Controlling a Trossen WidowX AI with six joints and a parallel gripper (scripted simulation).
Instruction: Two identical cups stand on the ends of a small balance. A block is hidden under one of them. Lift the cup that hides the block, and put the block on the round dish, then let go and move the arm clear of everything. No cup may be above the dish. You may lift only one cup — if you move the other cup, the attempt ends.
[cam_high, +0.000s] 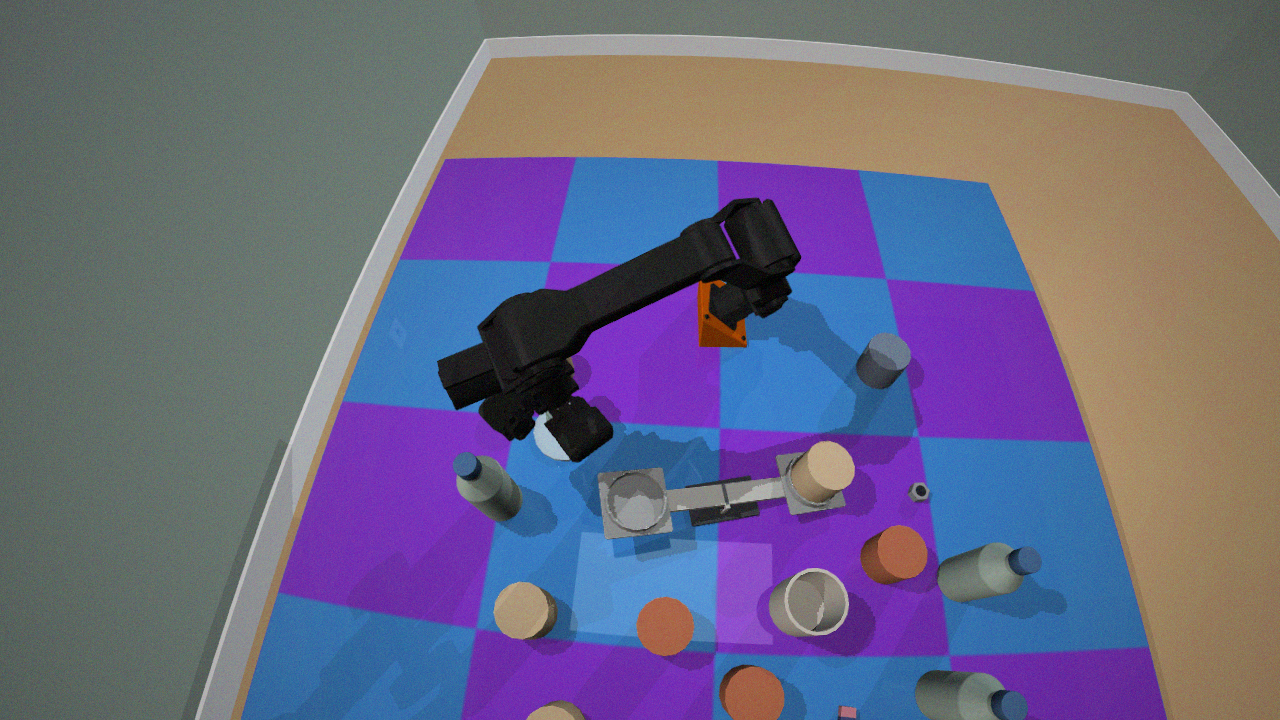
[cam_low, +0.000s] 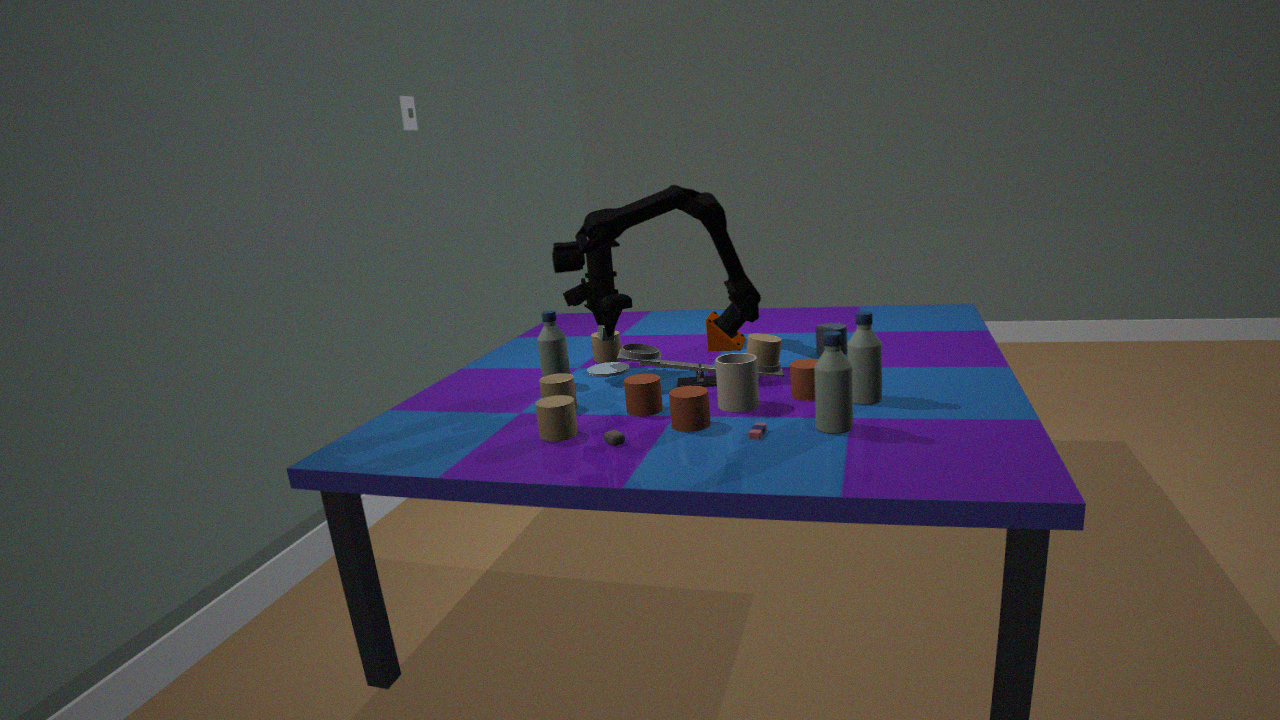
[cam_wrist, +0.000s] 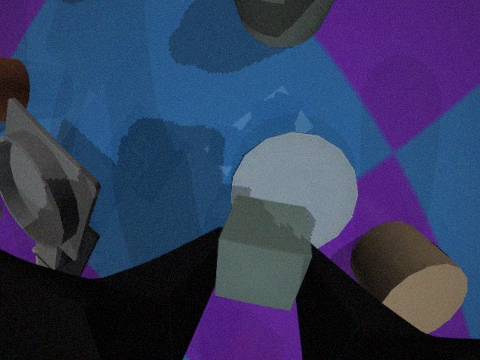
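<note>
My gripper tip is now 90 mm above the round dish, 20 mm past it and 10 mm to the left of it. Also, from my gripper tip: pale green block 10 mm above; then nut 540 mm to the left, 80 mm below, 20 mm ahead; then grey cylinder 500 mm to the left, 180 mm behind, 50 mm below.
</note>
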